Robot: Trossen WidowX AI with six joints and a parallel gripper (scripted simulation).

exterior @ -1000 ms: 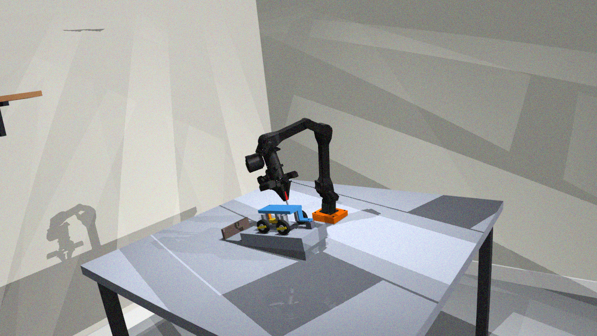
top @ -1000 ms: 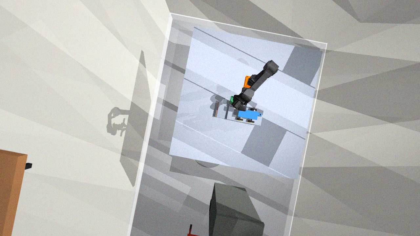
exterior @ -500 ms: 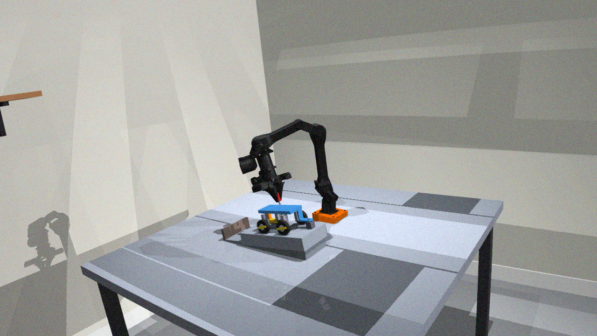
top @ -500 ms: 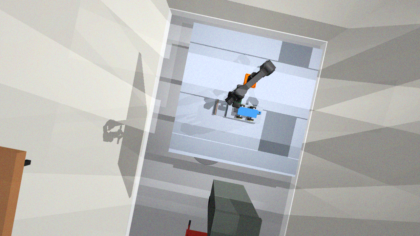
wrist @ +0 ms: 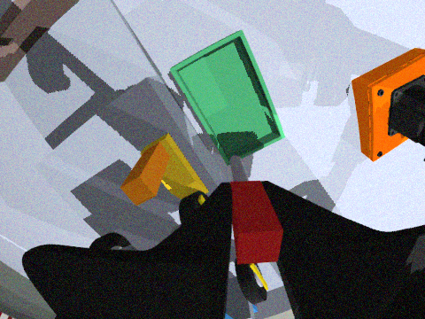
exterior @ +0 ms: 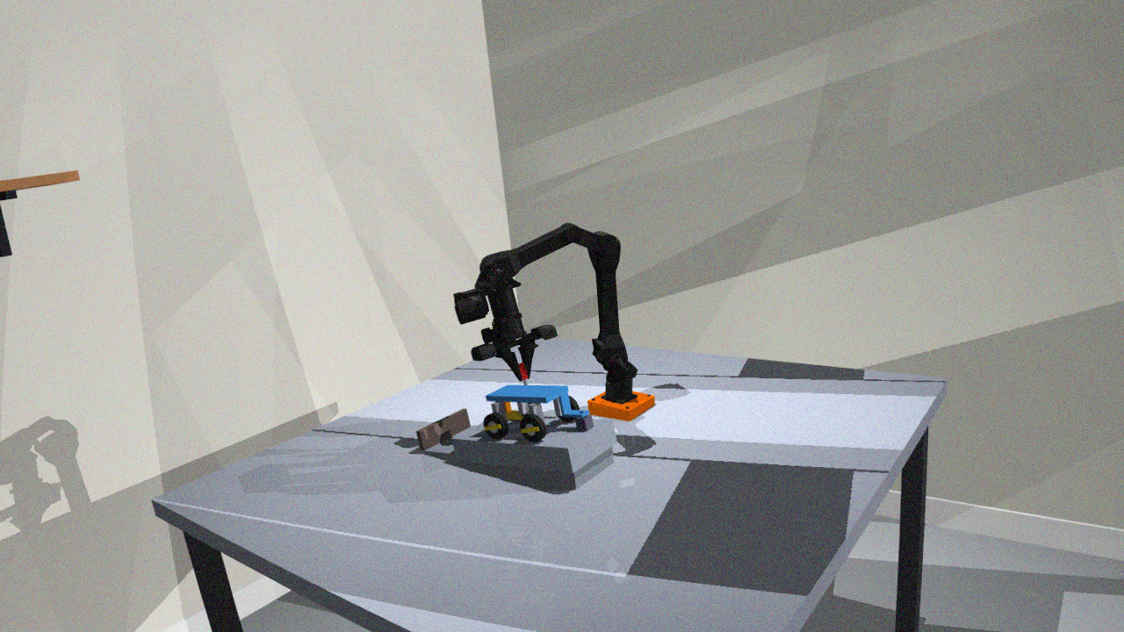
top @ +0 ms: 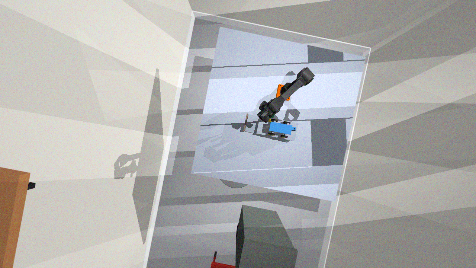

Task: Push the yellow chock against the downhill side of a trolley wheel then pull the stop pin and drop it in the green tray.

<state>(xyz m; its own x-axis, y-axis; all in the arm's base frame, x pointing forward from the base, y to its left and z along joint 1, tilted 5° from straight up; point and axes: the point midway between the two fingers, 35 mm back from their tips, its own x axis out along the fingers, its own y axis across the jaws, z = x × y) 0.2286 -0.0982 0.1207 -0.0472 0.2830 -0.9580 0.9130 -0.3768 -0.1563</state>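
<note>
Now: gripper tip right at the red-headed stop pin. The rest, counted from my gripper tip: yellow chock 5 cm below, 5 cm ahead, 1 cm to the left; blue trolley 11 cm to the left, 10 cm ahead, 2 cm below; green tray 14 cm below, 2 cm behind.
</note>
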